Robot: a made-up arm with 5 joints.
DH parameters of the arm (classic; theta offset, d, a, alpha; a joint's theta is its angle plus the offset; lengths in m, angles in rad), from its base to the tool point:
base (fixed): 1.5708 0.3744 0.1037 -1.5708
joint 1: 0 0.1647 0.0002 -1.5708
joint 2: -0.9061 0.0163 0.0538 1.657
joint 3: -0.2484 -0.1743 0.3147 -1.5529
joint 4: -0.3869 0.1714 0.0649 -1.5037
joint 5: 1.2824 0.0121 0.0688 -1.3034
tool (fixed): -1.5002 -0.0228 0 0
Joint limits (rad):
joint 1: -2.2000..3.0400
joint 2: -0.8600..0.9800
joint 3: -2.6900..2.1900
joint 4: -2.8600..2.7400
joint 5: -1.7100..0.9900
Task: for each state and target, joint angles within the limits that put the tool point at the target. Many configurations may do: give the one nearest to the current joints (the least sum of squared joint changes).
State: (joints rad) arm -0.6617 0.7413 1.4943 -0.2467 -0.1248
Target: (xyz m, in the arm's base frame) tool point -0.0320 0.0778 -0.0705
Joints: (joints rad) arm -0.1994 0.6921 1.9846 0.0457 -0.2573
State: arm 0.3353 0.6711 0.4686 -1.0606 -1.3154
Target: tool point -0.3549 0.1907 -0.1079
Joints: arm 0.6907 0.2761 0.4884 -0.2852 -1.3828
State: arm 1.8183 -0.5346 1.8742 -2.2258 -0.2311
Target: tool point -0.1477 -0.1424 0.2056
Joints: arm 1.3065 -0.4992 1.6238 -2.2809 0.2575
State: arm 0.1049 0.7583 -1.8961 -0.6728 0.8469
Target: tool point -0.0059 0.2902 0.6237
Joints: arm 0.5661 0.5470 -1.8680 -0.9709 0.8393
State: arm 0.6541 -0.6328 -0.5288 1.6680 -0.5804
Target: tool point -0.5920 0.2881 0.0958
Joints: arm 0.9007 -0.5830 -0.1923 1.5107 -0.7518
